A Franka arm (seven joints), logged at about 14 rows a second.
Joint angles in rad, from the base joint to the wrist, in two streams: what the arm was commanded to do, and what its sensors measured. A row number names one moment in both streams.
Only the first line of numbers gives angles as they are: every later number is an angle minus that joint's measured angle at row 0.
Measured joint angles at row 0:
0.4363 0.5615 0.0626 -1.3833 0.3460 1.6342 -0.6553
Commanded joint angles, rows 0 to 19:
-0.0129 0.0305 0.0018 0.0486 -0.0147 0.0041 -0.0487
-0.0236 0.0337 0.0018 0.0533 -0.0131 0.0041 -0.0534
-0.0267 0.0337 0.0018 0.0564 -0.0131 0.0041 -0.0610
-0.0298 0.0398 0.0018 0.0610 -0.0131 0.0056 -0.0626
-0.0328 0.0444 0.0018 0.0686 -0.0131 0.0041 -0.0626
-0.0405 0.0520 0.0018 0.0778 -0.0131 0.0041 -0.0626
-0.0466 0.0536 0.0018 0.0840 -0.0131 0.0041 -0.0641
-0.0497 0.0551 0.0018 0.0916 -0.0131 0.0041 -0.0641
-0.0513 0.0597 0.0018 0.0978 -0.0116 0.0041 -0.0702
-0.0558 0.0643 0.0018 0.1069 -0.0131 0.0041 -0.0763
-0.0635 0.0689 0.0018 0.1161 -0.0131 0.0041 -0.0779
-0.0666 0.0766 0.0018 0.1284 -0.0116 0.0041 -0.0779
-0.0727 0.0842 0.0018 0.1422 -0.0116 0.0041 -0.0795
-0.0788 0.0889 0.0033 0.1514 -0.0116 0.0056 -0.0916
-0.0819 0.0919 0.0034 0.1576 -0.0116 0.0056 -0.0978
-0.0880 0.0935 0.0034 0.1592 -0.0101 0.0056 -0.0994
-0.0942 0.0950 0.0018 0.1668 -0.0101 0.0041 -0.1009
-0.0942 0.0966 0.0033 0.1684 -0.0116 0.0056 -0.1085
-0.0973 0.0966 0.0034 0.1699 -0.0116 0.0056 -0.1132
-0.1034 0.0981 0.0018 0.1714 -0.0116 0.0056 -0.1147
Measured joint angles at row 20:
-0.0921 0.0748 -0.0021 0.1288 -0.0003 0.0131 -0.0860
